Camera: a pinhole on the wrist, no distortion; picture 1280 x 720 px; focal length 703.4 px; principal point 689.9 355.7 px. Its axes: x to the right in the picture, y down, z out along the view. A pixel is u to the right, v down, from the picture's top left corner.
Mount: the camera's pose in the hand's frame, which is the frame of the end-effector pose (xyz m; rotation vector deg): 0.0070 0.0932 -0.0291 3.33 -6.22 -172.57
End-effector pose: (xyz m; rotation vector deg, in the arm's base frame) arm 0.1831 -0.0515 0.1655 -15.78 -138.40 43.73
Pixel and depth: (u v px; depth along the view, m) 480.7 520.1 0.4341
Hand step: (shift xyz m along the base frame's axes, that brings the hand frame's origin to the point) -0.3483 -0.1127 -0.2383
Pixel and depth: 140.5 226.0 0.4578
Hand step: -0.5176 0.1259 -0.2794
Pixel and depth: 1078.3 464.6 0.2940
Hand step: -0.0234 -0.1383 -0.2775
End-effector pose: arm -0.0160 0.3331 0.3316 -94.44 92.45 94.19
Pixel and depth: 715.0 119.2 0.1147
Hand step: -0.1523 0.0266 0.0465
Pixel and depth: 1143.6 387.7 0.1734
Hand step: -0.1046 0.1410 0.0894
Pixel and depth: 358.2 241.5 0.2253
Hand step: -0.2547 0.0648 -0.0652
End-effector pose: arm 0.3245 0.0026 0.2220 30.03 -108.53 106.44
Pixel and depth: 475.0 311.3 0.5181
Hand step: -0.2356 -0.4800 -0.0793
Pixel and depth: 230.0 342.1 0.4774
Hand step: -0.3618 -0.4416 0.0127
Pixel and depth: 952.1 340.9 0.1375
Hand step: -0.0172 -0.1046 -0.1109
